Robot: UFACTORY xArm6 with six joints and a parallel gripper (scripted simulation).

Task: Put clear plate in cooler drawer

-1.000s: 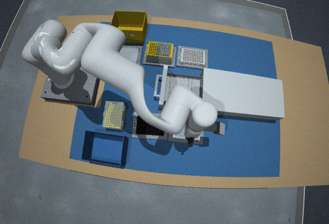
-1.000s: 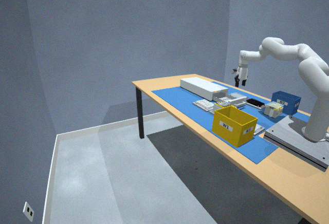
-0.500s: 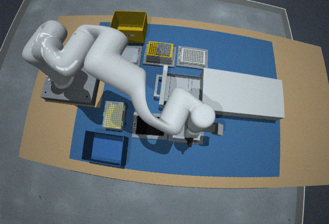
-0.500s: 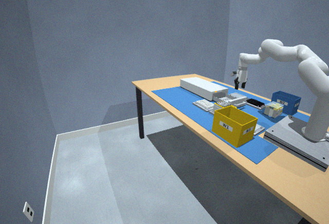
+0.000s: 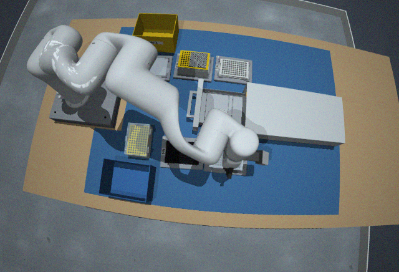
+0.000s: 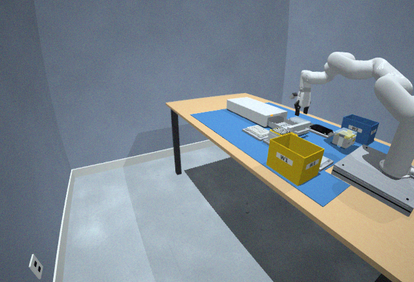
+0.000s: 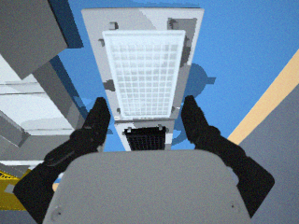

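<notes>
Right now my hand is 50 mm above the clear plate. The rest, counted from my hand: black plate: 170 mm behind, 40 mm to the left, 50 mm below; then cooler drawer: 20 mm ahead, 190 mm to the left, 50 mm below; then grey work nest N2: 70 mm below.
</notes>
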